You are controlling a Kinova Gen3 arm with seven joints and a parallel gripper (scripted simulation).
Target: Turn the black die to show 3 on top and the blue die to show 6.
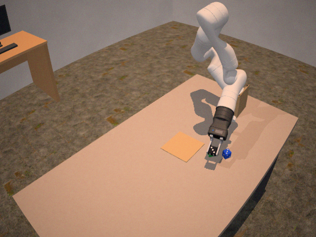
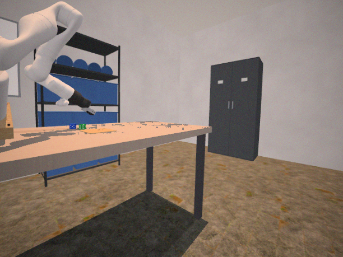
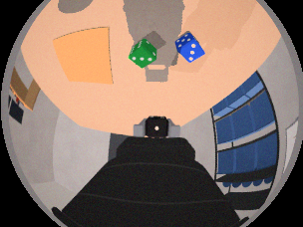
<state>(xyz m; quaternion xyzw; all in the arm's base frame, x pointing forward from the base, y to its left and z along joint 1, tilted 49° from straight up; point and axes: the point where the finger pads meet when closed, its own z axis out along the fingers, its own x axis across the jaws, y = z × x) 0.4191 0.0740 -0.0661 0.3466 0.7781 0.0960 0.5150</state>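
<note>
My hand is 7 cm past the green die, 4 cm to the left of it and 9 cm above it. From my hand the other things lie so: blue die: 10 cm behind, 2 cm to the left, 9 cm below; then black die: right at my hand; then orange mat: 3 cm behind, 17 cm to the right, 10 cm below.
</note>
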